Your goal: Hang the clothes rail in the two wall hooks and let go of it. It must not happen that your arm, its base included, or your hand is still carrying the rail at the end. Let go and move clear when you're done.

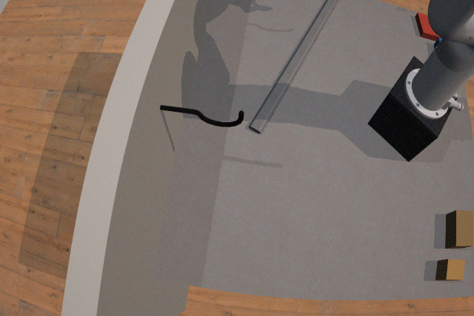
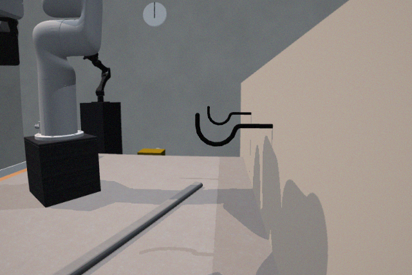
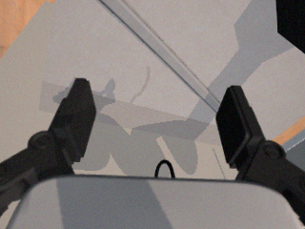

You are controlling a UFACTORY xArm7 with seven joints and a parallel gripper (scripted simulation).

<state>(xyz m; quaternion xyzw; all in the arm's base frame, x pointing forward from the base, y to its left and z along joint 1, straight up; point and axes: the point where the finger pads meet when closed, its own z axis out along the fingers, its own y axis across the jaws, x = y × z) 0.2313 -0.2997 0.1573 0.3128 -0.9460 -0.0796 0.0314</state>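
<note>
The clothes rail lies 70 mm ahead of my hand, 210 mm to the left of it and 310 mm below it. Round my hand: red box 330 mm behind, 110 mm to the right, 300 mm below; then beige wall 320 mm ahead, 410 mm to the left, 520 mm below.
</note>
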